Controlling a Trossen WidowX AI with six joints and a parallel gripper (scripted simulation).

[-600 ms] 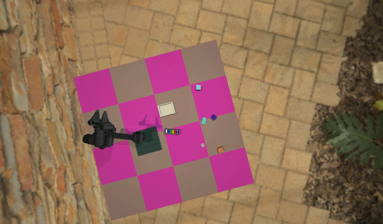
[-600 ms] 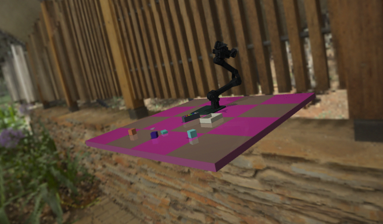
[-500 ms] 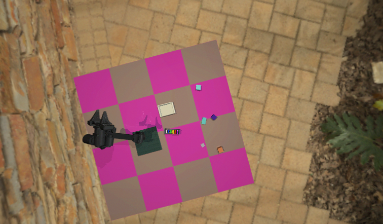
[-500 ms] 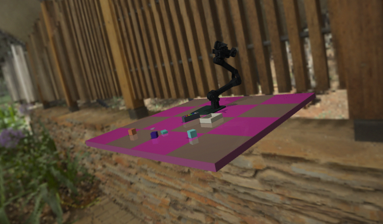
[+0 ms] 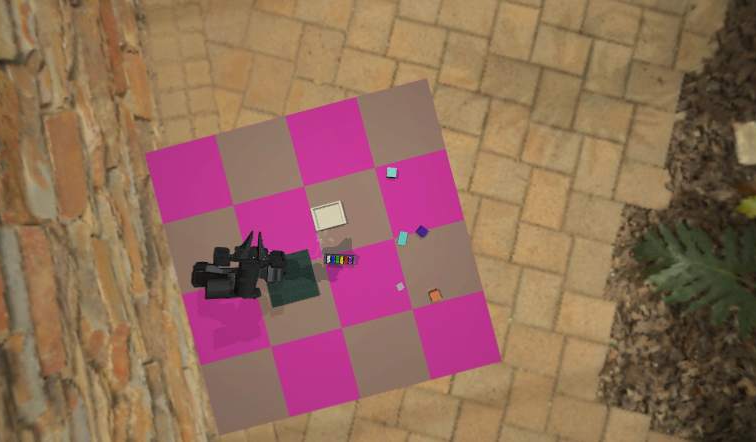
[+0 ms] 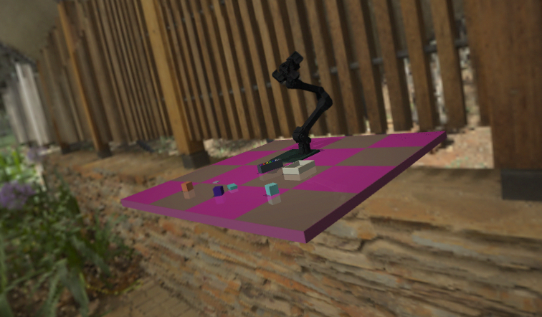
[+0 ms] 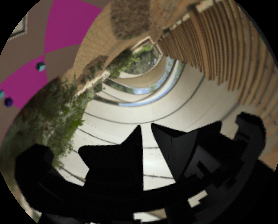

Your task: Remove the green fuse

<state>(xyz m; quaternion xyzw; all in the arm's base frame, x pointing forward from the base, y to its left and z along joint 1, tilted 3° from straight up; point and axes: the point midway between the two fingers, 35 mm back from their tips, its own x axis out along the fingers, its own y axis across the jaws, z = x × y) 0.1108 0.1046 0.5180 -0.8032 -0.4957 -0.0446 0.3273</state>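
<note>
The green fuse is 51 cm below my gripper tip, 17 cm to the right of it and 11 cm ahead of it. The rest, counted from my gripper tip: beige tray (53 cm below, 12 cm ahead, 2 cm to the left).
</note>
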